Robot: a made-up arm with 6 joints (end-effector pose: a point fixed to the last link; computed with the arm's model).
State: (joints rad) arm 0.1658 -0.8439 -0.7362 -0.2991 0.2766 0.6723
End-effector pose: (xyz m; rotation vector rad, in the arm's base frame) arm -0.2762 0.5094 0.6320 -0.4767 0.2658 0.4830
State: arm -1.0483 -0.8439 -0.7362 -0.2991 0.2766 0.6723
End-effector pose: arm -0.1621 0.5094 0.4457 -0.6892 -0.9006 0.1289
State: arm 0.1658 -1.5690 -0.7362 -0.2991 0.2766 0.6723
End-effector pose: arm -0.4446 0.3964 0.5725 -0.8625 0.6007 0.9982
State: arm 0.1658 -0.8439 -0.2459 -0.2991 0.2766 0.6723
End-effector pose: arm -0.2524 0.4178 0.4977 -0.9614 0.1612 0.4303
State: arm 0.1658 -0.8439 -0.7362 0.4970 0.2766 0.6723
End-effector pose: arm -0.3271 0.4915 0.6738 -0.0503 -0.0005 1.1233
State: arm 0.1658 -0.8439 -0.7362 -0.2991 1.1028 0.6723
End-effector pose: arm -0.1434 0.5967 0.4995 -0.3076 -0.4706 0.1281
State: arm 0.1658 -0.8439 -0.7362 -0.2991 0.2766 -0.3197
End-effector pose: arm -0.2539 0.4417 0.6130 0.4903 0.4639 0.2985
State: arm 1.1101 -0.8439 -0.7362 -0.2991 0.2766 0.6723
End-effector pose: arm -0.1882 0.5094 0.7824 -0.2171 1.1714 0.6855
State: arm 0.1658 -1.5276 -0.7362 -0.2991 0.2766 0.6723
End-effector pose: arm -0.4362 0.4055 0.5729 -0.8407 0.5814 0.9687
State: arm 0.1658 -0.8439 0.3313 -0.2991 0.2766 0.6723
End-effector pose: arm -0.1884 0.2548 0.4173 -1.5250 0.0192 0.3394
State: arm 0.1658 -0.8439 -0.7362 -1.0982 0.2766 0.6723
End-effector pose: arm -0.2299 0.4747 0.5954 -0.8484 0.5013 -0.2052
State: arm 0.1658 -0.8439 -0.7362 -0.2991 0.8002 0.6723
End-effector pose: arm -0.2051 0.5634 0.5329 -0.3745 -0.2038 0.2615
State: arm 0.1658 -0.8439 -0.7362 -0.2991 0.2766 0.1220
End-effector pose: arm -0.2599 0.4707 0.6297 0.0597 0.3833 0.3889
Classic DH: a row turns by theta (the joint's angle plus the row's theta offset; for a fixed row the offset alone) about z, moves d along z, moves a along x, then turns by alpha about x. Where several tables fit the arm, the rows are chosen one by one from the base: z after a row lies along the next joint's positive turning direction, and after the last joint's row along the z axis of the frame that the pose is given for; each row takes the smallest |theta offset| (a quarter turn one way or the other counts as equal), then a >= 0, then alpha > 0; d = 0 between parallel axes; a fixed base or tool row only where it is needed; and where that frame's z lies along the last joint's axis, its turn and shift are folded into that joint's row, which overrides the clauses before.
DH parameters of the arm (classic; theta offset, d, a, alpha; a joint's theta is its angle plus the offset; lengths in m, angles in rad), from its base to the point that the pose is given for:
base (fixed): 0 0.621 -0.085 -1.5708
joint 1: -0.8659 0.1098 -0.0522 -2.0792
joint 2: 1.5678 -0.2096 0.0483 -1.9691
joint 3: -0.3709 -0.1584 -0.1995 -2.0734
joint 4: -1.3097 0.0259 -0.1706 -1.544
joint 5: 1.5695 -0.0379 0.2544 1.6175
joint 6: 1.544 0.1816 0.015 -1.5708
tool (fixed): 1.5708 0.076 0 0

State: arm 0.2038 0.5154 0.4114 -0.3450 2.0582 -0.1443
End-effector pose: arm 0.2655 -0.0574 0.6976 -0.6838 -1.8415 -0.2878
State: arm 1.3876 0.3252 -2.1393 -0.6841 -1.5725 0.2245
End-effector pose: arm 0.1299 -0.1976 0.8411 2.0760 1.4346 1.0749
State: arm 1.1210 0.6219 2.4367 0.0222 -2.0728 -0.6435
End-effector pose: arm 0.0289 -0.0758 0.4605 1.0639 -0.4346 2.2826
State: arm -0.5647 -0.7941 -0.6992 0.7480 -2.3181 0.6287
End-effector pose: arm -0.3443 0.5923 0.9810 -2.0728 1.6157 1.1696
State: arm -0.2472 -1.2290 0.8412 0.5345 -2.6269 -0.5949
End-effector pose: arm -0.0024 0.5623 0.2986 -1.5160 1.2672 -2.3185
